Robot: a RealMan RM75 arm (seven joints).
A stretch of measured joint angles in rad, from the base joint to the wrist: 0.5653 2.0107 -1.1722 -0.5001 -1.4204 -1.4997 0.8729; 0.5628 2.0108 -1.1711 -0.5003 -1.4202 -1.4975 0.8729; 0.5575 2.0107 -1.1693 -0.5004 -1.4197 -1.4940 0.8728; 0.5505 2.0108 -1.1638 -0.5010 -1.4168 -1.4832 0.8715; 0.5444 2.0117 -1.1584 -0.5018 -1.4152 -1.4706 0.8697; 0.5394 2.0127 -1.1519 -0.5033 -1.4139 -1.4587 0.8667; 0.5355 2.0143 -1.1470 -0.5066 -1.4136 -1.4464 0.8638; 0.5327 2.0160 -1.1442 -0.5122 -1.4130 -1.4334 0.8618; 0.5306 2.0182 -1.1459 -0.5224 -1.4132 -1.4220 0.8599; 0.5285 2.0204 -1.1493 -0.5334 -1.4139 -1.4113 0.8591; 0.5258 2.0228 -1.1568 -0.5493 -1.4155 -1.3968 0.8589; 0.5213 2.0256 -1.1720 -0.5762 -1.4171 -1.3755 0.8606
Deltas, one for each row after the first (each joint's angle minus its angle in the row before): -0.0025 0.0001 0.0011 -0.0002 0.0002 0.0022 0.0000; -0.0053 -0.0001 0.0018 -0.0001 0.0005 0.0035 -0.0001; -0.0070 0.0001 0.0055 -0.0006 0.0029 0.0108 -0.0013; -0.0061 0.0009 0.0054 -0.0008 0.0016 0.0126 -0.0018; -0.0050 0.0010 0.0065 -0.0015 0.0013 0.0119 -0.0030; -0.0039 0.0016 0.0049 -0.0033 0.0003 0.0123 -0.0029; -0.0028 0.0017 0.0028 -0.0056 0.0006 0.0130 -0.0020; -0.0021 0.0022 -0.0017 -0.0102 -0.0002 0.0114 -0.0019; -0.0021 0.0022 -0.0034 -0.0110 -0.0007 0.0107 -0.0008; -0.0027 0.0024 -0.0075 -0.0159 -0.0016 0.0145 -0.0002; -0.0045 0.0028 -0.0152 -0.0269 -0.0016 0.0213 0.0017
